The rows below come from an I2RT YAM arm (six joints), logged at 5 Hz.
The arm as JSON. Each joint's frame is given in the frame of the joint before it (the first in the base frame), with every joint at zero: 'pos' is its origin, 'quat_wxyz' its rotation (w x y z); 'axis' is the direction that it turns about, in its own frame. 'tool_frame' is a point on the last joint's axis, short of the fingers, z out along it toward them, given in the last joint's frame.
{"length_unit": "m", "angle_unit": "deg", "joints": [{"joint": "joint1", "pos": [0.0, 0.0, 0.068], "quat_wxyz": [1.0, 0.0, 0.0, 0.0], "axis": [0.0, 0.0, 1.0]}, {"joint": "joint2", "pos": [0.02, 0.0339, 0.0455], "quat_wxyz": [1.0, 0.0, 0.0, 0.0], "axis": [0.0, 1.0, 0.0]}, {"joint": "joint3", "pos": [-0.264, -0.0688, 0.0], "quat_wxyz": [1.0, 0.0, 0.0, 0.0], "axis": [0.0, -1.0, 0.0]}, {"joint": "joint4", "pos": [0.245, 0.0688, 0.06], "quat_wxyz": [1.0, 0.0, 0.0, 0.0], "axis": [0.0, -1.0, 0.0]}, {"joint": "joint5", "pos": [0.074, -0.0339, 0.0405], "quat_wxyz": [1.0, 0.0, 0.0, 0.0], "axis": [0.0, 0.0, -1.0]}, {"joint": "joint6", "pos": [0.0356, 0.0, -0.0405], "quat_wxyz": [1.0, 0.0, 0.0, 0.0], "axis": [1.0, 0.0, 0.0]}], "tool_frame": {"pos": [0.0, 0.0, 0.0], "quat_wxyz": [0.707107, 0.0, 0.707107, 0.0]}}
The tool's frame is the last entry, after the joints.
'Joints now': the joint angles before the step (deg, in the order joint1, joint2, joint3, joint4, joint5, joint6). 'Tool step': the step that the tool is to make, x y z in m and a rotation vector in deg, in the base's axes. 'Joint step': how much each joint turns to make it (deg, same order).
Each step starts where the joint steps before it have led.
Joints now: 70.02 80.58 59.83 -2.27 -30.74 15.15
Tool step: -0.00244 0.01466 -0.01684 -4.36 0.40 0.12
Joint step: 1.39 3.99 1.33 -1.83 1.60 -0.48
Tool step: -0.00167 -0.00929 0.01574 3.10 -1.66 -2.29
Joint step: -0.02 -3.19 -0.51 1.03 2.30 0.52
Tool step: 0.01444 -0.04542 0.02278 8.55 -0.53 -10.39
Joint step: -5.12 -10.53 -6.64 6.18 4.17 4.57
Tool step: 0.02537 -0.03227 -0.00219 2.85 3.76 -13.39
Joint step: -7.02 -4.89 -4.68 2.76 5.25 6.26
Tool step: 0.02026 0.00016 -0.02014 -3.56 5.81 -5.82
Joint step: -3.32 3.21 -0.52 -1.35 1.75 3.64
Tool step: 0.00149 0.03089 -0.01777 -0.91 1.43 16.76
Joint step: 1.42 8.20 2.68 2.27 -14.85 -4.27
